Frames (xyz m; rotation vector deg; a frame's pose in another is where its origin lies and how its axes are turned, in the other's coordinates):
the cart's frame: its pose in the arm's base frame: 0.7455 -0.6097 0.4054 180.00 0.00 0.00
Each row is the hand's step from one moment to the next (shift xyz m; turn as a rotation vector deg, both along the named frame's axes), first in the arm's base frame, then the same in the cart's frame.
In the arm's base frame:
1: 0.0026 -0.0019 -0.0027 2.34 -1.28 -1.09
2: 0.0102 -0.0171 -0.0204 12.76 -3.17 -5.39
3: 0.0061 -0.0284 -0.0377 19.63 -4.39 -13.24
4: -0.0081 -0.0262 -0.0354 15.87 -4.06 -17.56
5: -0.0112 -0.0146 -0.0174 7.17 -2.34 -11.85
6: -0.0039 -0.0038 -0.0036 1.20 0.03 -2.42
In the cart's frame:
1: 0.0026 0.0019 0.0027 2.34 1.28 1.09
2: 0.0102 0.0171 0.0204 12.76 3.17 5.39
3: 0.0061 0.0284 0.0377 19.63 4.39 13.24
4: -0.0081 0.0262 0.0354 15.87 4.06 17.56
5: -0.0112 0.0146 0.0174 7.17 2.34 11.85
6: -0.0039 0.0038 0.0036 1.20 -0.03 2.42

